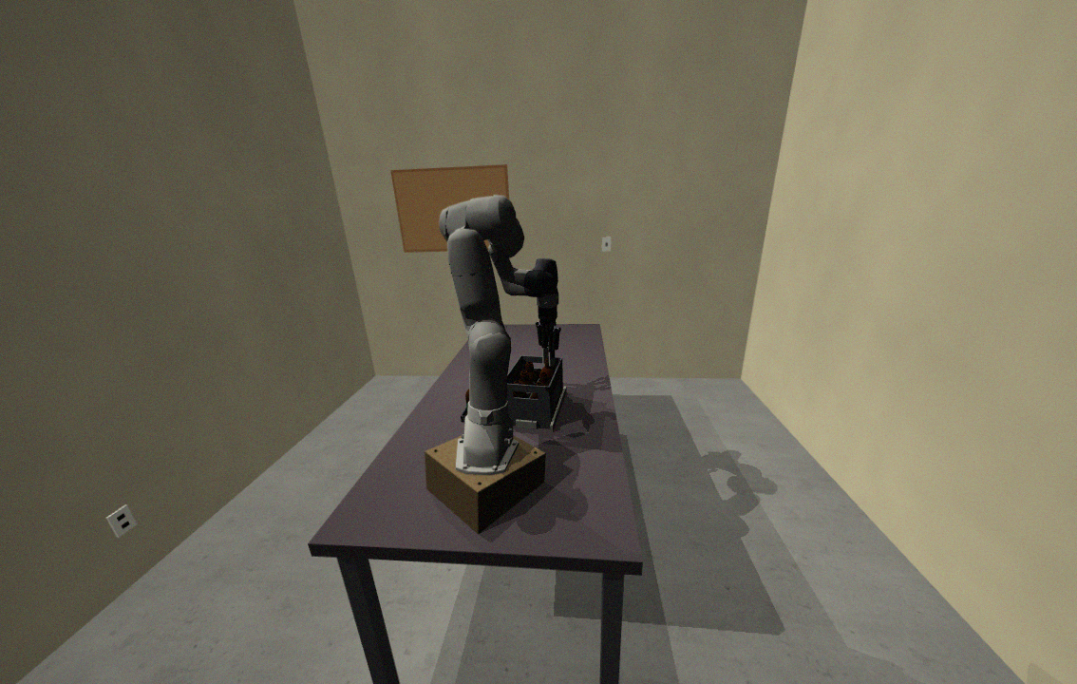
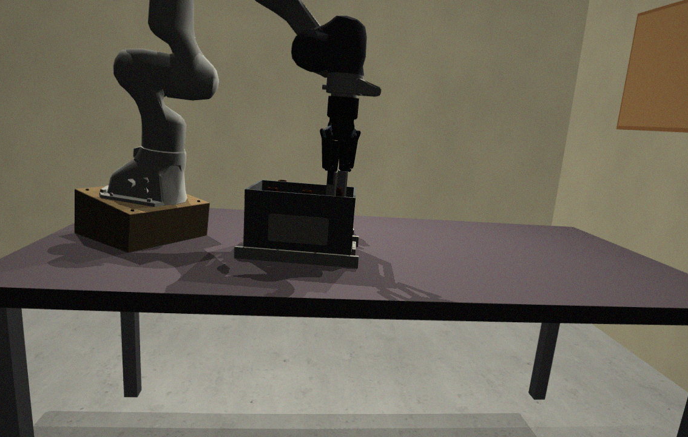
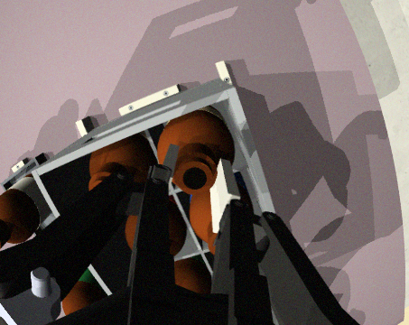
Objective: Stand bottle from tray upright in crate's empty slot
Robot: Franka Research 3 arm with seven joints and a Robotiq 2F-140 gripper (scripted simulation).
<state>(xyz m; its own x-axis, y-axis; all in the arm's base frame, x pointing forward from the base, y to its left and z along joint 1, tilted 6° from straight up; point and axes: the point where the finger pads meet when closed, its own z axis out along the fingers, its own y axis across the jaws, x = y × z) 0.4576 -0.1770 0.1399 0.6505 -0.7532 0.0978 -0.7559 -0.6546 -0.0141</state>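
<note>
The glass bottle is 9 cm behind my hand, 2 cm to the left of it and 11 cm below it. From my hand the other things lie so: dark crate 8 cm behind, 6 cm to the left, 11 cm below; then grey tray 3 cm behind, 29 cm to the left, 19 cm below.
</note>
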